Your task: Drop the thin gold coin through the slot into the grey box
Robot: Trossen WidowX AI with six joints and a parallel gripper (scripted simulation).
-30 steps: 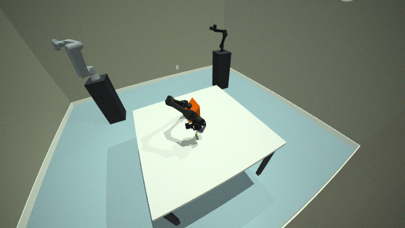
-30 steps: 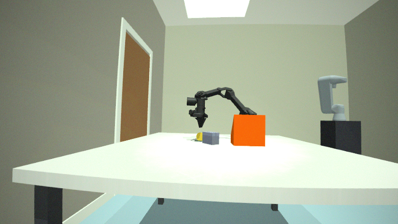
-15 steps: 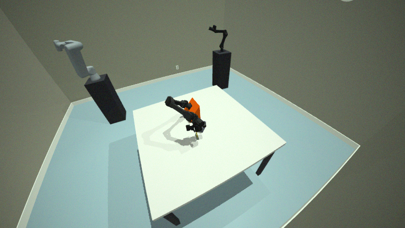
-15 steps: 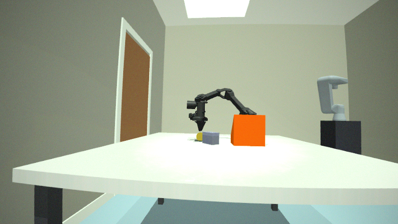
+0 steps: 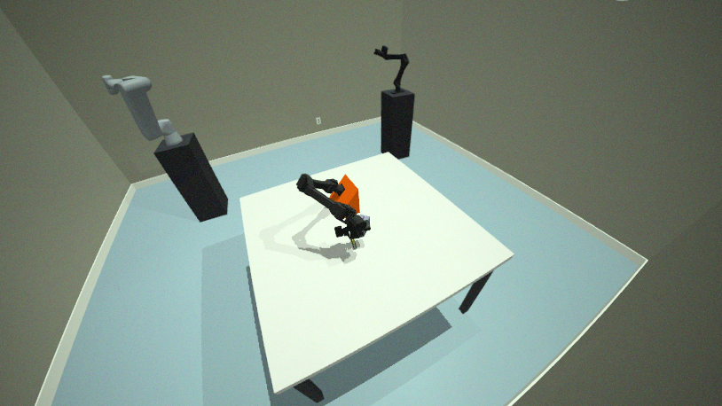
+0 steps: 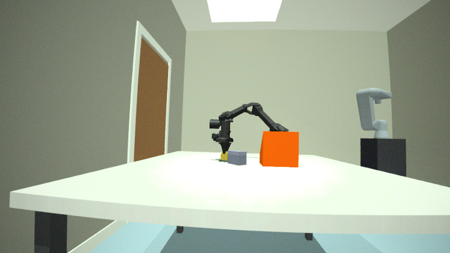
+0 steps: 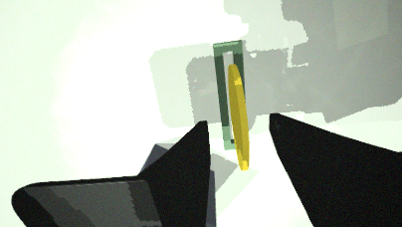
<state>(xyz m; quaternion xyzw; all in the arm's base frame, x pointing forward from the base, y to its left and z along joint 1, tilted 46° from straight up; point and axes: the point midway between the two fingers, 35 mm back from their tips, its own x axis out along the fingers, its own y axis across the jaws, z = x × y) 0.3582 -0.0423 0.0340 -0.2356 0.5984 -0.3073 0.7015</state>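
My gripper tip is now 2 cm above the gold coin.
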